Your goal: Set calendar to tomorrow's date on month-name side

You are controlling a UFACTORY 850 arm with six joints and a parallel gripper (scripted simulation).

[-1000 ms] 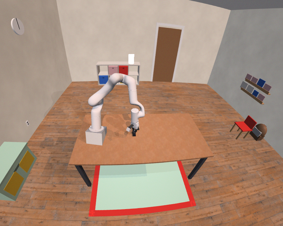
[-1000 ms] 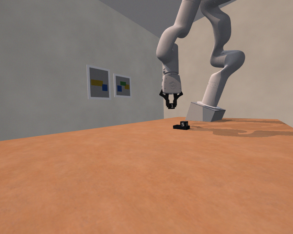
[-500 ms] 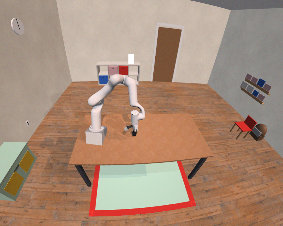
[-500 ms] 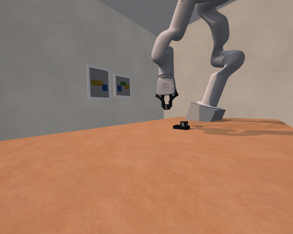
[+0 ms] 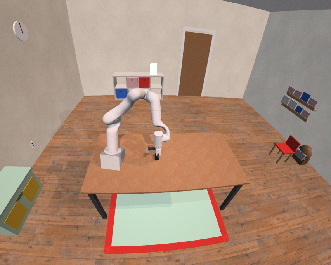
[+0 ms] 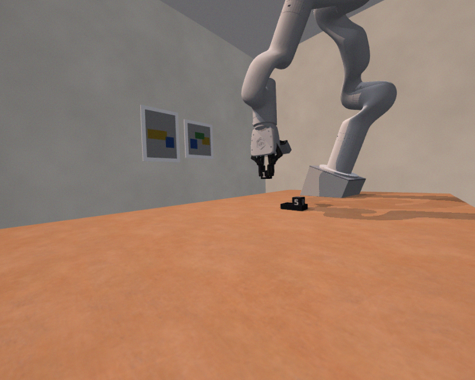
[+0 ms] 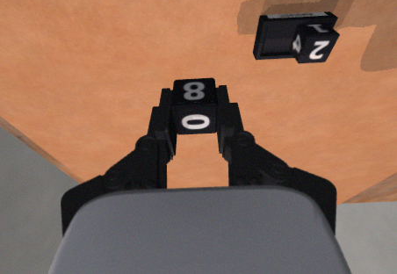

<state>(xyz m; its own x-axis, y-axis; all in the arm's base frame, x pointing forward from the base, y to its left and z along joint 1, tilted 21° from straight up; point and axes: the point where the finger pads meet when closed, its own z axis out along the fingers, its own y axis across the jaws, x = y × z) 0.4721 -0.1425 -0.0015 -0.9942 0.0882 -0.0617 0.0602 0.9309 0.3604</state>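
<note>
Right now my hand is 10 mm short of the black calendar tray, 110 mm to the right of it and 120 mm above it. Round my hand: black cube (10 mm below); then calendar cube (10 mm ahead, 120 mm to the left, 100 mm below).
</note>
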